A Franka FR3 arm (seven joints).
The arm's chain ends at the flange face. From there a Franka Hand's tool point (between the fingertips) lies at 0.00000 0.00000 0.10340 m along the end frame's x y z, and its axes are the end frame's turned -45 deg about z.
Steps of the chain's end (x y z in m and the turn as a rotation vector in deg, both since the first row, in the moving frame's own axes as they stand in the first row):
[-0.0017, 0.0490, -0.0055, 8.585, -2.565, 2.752]
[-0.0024, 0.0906, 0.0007, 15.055, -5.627, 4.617]
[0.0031, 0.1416, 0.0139, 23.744, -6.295, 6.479]
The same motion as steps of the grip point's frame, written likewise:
[-0.0279, 0.0195, -0.0068, 7.884, 4.257, 2.752]
[-0.0528, 0.0368, -0.0033, 14.624, 6.667, 4.617]
[-0.0743, 0.0665, 0.0046, 21.241, 12.338, 6.479]

